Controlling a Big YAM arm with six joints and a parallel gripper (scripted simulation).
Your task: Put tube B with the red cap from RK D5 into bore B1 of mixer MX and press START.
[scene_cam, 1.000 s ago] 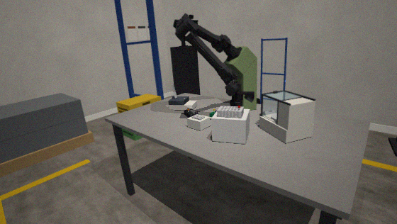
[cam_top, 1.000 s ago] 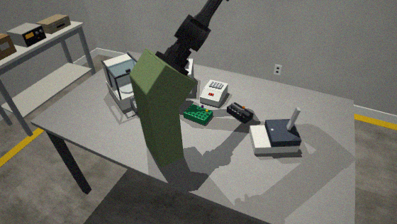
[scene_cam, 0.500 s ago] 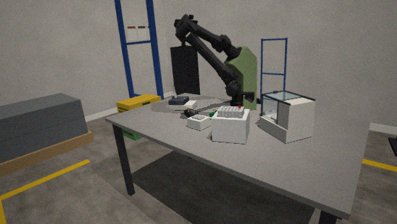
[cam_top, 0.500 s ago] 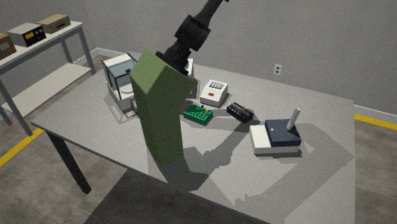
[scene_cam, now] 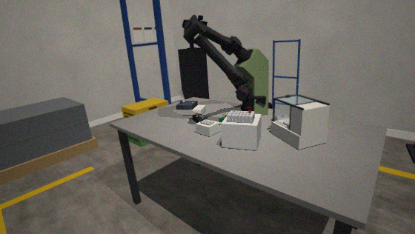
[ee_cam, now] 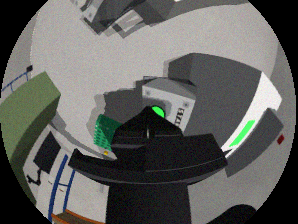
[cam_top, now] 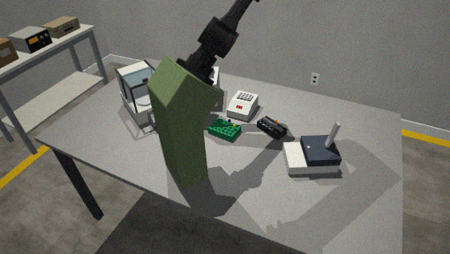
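The green start key lies 10 mm below my hand and 10 mm ahead of it. From my hand the other things lie so: purple-capped tube: 180 mm to the right, 60 mm behind, 40 mm below; then green rack RK: 160 mm to the right, 80 mm behind, 50 mm below; then tube B: 160 mm ahead, 90 mm above, 80 mm to the left.
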